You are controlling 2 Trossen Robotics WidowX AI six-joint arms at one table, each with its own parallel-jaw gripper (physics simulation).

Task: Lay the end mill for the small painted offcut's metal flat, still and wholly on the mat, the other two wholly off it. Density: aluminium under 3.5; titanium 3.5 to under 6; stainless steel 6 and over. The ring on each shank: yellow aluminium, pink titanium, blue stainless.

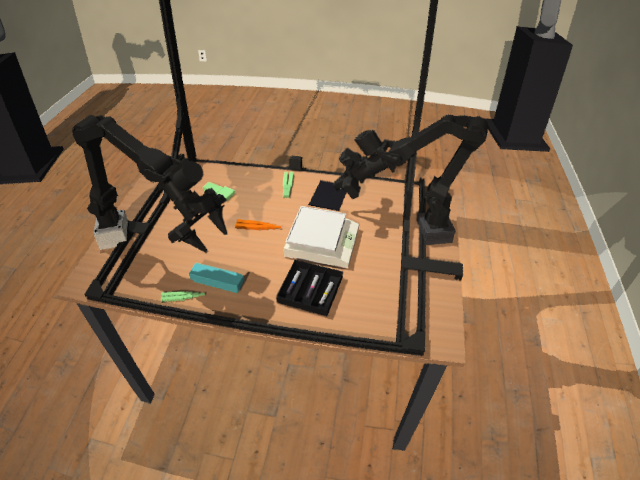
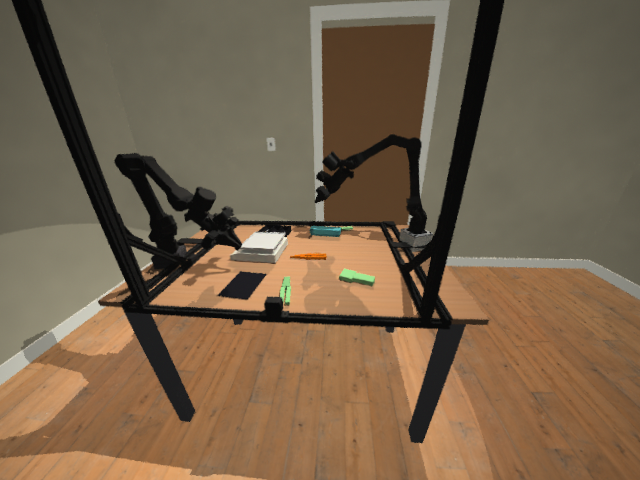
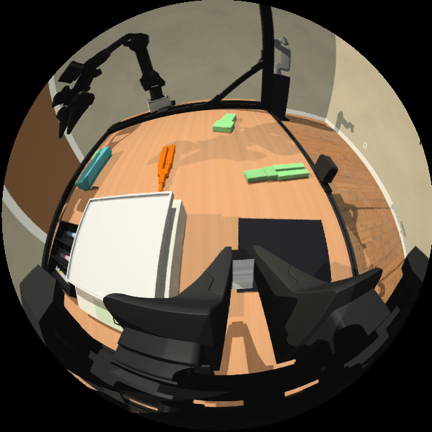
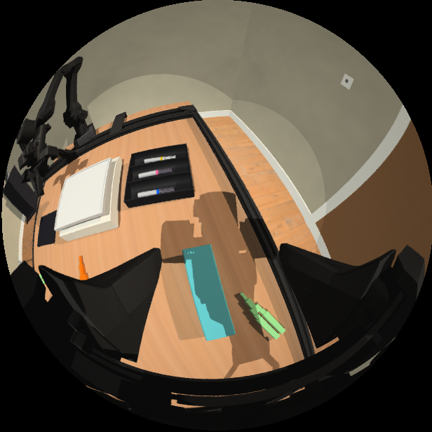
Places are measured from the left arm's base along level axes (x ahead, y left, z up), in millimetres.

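Pixels of known places: left gripper, fingertip midpoint: (image 1: 334,185) (image 2: 240,245); right gripper, fingertip midpoint: (image 1: 217,243) (image 2: 318,200); left arm's base at its link origin: (image 1: 436,221) (image 2: 168,251); right arm's base at its link origin: (image 1: 108,221) (image 2: 416,231).
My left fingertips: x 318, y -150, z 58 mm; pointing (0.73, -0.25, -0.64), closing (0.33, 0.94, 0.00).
For each thing: its middle in the pictures, then the offset to it from my left fingertips. "spot": a spot on its surface instead. Level surfaces: height alone.
- dark mat at its surface level: 108 mm down
- blue-ringed at the middle of its body: (image 1: 293,282) 103 mm down, 161 mm ahead, 311 mm left
- pink-ringed at the middle of its body: (image 1: 312,286) 103 mm down, 108 mm ahead, 333 mm left
- yellow-ringed at the middle of its body: (image 1: 326,293) 103 mm down, 72 mm ahead, 362 mm left
- white scale at a spot on its surface: (image 1: 316,227) (image 2: 263,240) spot: 49 mm down, 75 mm ahead, 144 mm left
- black tray at the middle of its body: (image 1: 310,286) (image 2: 273,232) 97 mm down, 116 mm ahead, 339 mm left
- teal block at the middle of its body: (image 1: 216,278) (image 2: 325,231) 93 mm down, 387 mm ahead, 281 mm left
- green clamp-like piece at the middle of its body: (image 1: 183,295) 106 mm down, 488 mm ahead, 327 mm left
- orange piece at the middle of its body: (image 1: 258,225) (image 2: 308,256) 106 mm down, 257 mm ahead, 52 mm left
My left gripper (image 1: 345,187) (image 3: 241,251) is shut on the small grey offcut (image 3: 243,274), held above the table between the scale and the dark mat (image 1: 326,194) (image 2: 241,285) (image 3: 285,237) (image 4: 47,229). The end mills lie in separate slots of the black tray: blue-ringed (image 1: 293,281) (image 4: 156,192), pink-ringed (image 1: 311,285) (image 4: 155,173) and yellow-ringed (image 1: 326,292) (image 4: 160,159). The white scale (image 1: 316,227) (image 2: 264,241) (image 3: 122,245) (image 4: 85,192) has a bare pan; its reading is illegible. My right gripper (image 1: 216,242) (image 4: 221,253) is open and empty, high above the table.
The black tray (image 1: 302,305) stands beside the scale. A teal block (image 1: 217,277) (image 4: 207,295) lies near a green clamp-like piece (image 1: 181,296) (image 4: 262,317). An orange piece (image 1: 257,225) (image 3: 165,165) and two more green pieces (image 3: 225,123) (image 3: 276,172) lie beyond. Black rails edge the table.
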